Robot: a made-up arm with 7 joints.
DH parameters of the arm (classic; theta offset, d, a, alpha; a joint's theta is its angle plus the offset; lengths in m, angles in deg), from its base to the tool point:
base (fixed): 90 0.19 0 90
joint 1: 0 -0.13 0.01 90
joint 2: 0 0.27 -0.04 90
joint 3: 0 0.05 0.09 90
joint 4: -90 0.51 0.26 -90
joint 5: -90 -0.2 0.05 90
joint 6: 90 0.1 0.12 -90
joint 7: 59.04 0 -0.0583 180
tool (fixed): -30.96 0.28 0 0
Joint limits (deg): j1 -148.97..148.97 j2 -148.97..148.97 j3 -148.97..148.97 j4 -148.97..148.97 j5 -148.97..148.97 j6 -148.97..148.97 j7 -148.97..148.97
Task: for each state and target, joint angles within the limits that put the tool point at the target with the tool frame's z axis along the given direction. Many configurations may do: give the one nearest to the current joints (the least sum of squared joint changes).
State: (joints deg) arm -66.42 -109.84 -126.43 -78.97 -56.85 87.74 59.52
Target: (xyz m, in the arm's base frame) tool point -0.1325 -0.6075 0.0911 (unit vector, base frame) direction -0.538 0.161 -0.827
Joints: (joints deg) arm -93.83 -133.73 -148.97 -68.90 -47.15 98.05 59.59
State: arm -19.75 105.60 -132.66 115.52 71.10 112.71 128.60
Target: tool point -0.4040 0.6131 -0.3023 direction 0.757 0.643 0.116
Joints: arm 17.72 130.71 -148.97 99.10 72.52 90.94 127.29
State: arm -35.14 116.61 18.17 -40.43 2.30 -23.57 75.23
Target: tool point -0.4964 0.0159 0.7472 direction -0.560 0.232 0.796
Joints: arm 8.01 92.16 -13.93 -32.51 -4.49 -29.11 86.16
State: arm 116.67 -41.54 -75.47 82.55 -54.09 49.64 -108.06
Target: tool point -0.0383 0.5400 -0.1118 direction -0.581 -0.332 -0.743
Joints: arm 126.25 1.13 -123.03 37.08 -43.80 93.02 -105.11
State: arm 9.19 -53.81 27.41 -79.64 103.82 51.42 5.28
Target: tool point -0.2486 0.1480 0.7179 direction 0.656 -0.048 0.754
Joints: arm 3.25 -40.23 46.07 -81.13 76.60 21.21 7.73
